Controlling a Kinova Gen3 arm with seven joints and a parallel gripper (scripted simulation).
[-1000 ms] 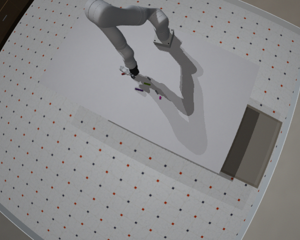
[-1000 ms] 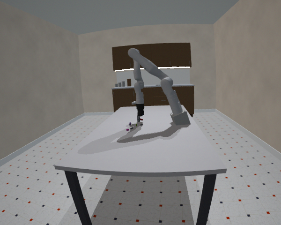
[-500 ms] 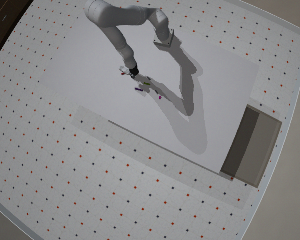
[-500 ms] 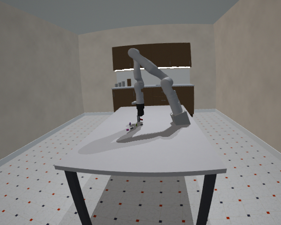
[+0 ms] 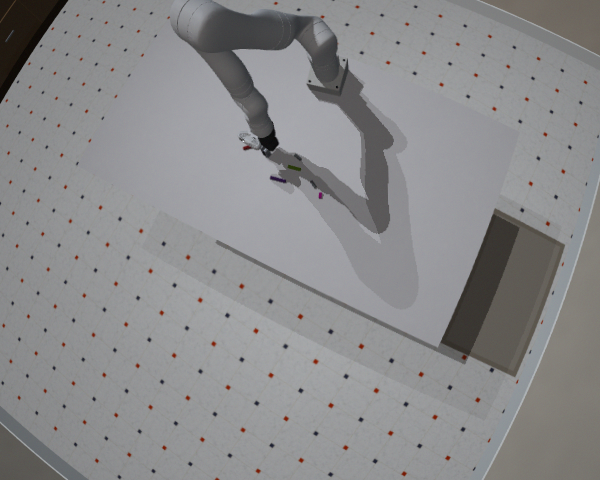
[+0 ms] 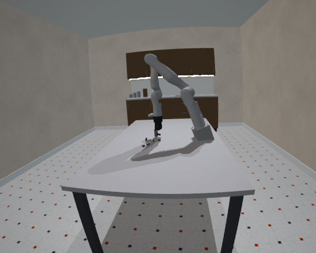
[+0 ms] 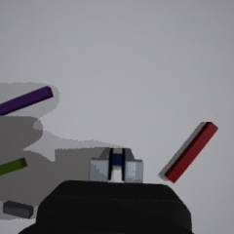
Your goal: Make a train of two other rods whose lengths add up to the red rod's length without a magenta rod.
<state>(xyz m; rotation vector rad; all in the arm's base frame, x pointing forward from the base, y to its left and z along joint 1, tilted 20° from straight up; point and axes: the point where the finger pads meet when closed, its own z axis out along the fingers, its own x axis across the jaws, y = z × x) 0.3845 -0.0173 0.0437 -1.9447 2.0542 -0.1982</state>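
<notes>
Now: hand 10 mm short of the red rod, 70 mm to the left of it and 20 mm above it. From my hand the other things lie so: purple rod: 60 mm ahead, 100 mm to the left, 20 mm below; lime rod: 10 mm behind, 120 mm to the left, 20 mm below; blue rod: 10 mm below.
</notes>
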